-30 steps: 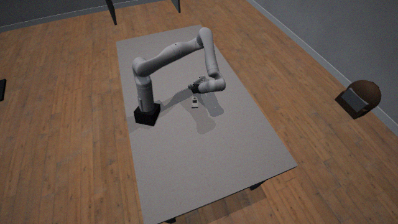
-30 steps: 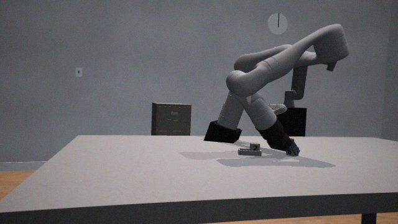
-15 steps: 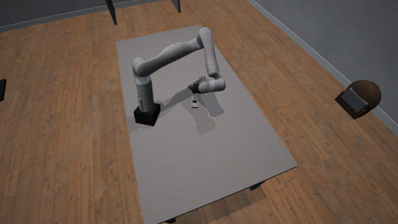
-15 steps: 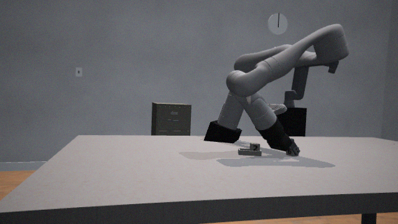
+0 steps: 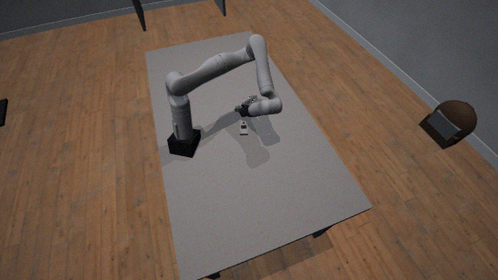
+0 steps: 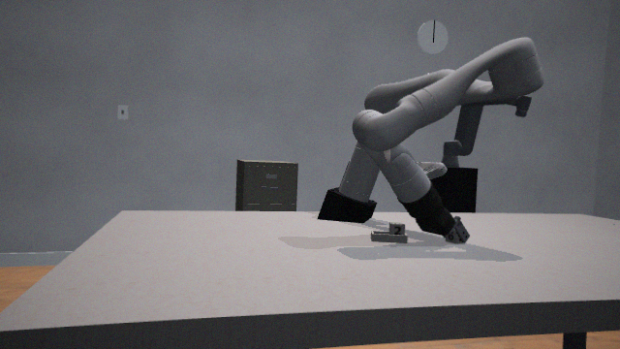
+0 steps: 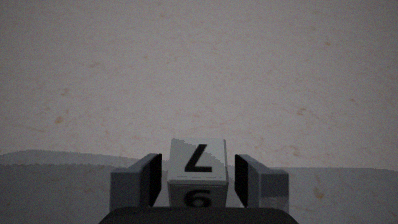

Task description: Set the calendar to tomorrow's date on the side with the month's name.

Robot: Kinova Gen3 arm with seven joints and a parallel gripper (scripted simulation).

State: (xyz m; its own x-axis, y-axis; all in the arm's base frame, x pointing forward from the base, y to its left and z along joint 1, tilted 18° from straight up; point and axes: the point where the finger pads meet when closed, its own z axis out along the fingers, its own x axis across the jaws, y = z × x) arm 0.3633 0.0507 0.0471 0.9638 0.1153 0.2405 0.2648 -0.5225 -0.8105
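Right now my hand is 10 mm to the right of the digit cube and 10 mm above it. From my hand the other things lie so: calendar tray (140 mm to the right, 50 mm behind, 20 mm below).
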